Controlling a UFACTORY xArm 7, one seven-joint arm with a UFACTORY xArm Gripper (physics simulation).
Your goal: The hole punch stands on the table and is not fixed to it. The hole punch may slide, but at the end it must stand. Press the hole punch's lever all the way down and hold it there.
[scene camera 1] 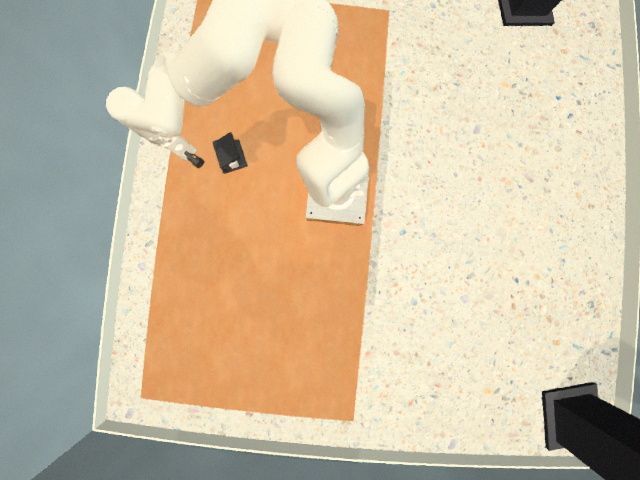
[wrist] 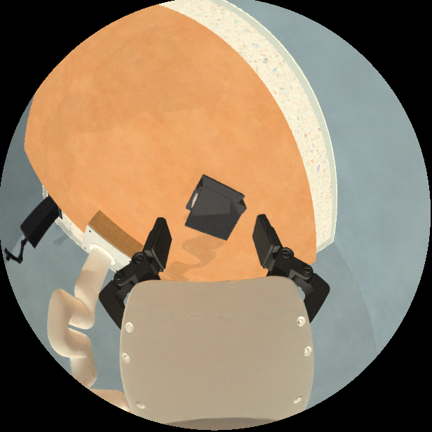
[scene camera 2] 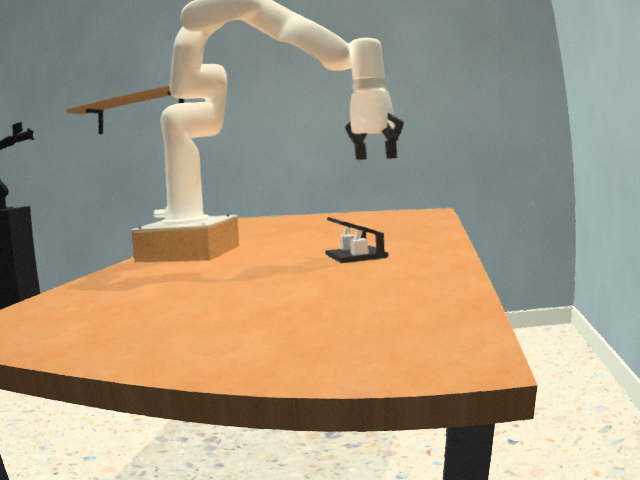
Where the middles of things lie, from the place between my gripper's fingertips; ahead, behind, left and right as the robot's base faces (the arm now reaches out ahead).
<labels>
The flat black lever (wrist: pixel 212 213) is 60 mm behind my hand, 70 mm to the right of it and 140 mm below it. Also, from my hand: black hole punch (scene camera 2: pixel 350 250): 60 mm behind, 70 mm to the right, 160 mm below.
</labels>
